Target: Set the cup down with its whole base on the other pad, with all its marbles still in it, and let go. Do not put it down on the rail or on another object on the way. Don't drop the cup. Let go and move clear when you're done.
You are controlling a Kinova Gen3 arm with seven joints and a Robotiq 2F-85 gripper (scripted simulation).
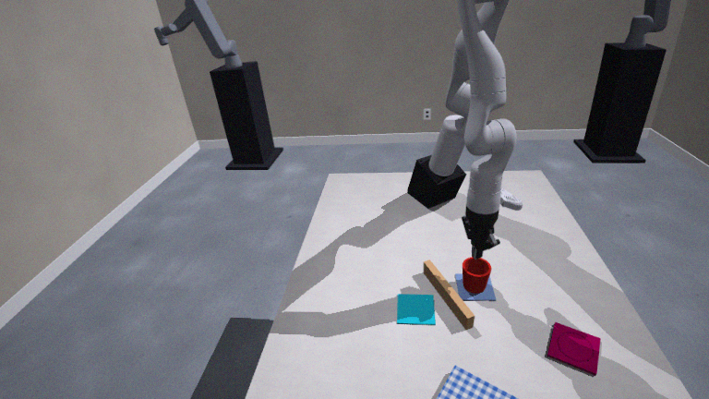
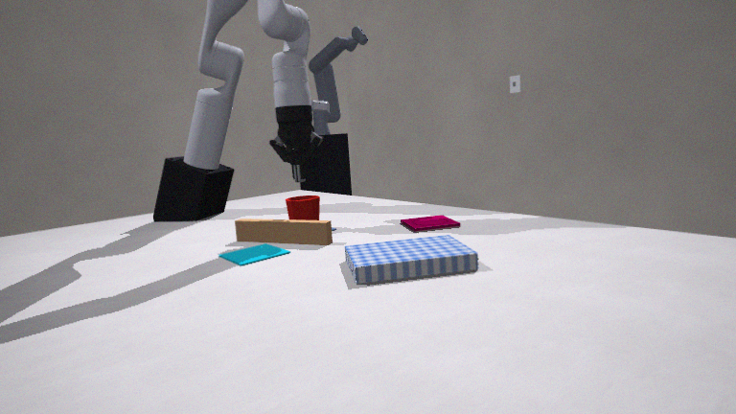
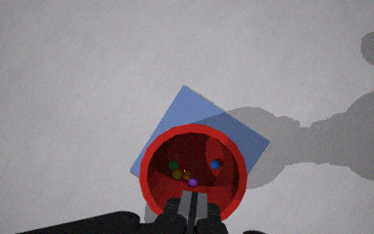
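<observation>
The red cup is 11 cm below my hand. The rest, counted from my hand: magenta flat box (18 cm ahead, 21 cm to the left, 13 cm below); wooden rail (4 cm ahead, 7 cm to the right, 12 cm below); cyan pad (8 cm ahead, 15 cm to the right, 14 cm below).
</observation>
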